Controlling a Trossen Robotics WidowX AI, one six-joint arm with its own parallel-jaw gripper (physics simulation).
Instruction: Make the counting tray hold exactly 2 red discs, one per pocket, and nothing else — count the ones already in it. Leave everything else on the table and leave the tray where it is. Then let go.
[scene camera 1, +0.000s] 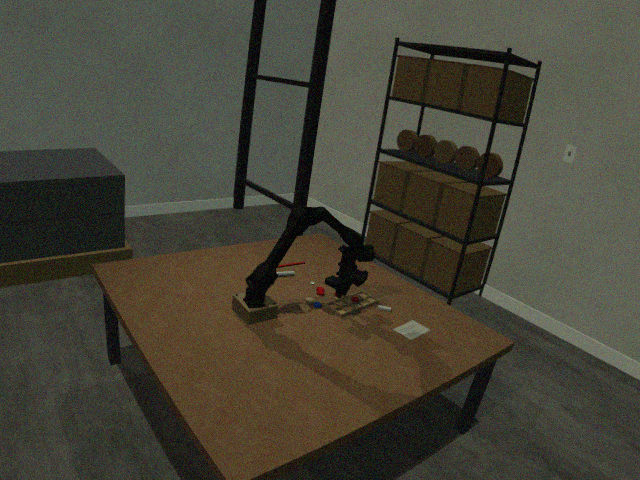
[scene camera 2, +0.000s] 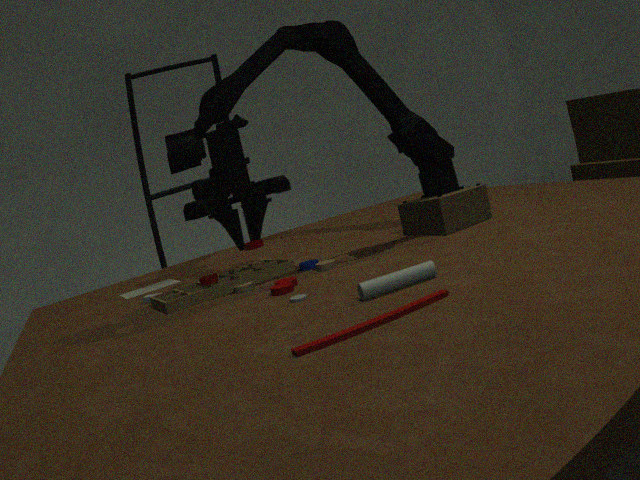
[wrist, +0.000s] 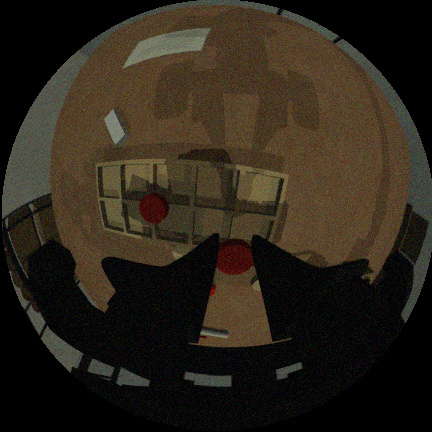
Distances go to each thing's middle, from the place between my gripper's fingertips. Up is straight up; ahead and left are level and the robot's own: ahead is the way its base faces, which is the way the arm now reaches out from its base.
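Counting from my hand, I find the counting tray (wrist: 236, 201) 1 cm to the left of it, 7 cm ahead of it and 4 cm below it. The flat grey plate (wrist: 184, 40) is 24 cm to the right of my hand and 19 cm ahead of it, and 5 cm below it. Then there is the red rod (scene camera 2: 304, 349), which is 43 cm to the left of my hand, 1 cm behind it and 5 cm below it.
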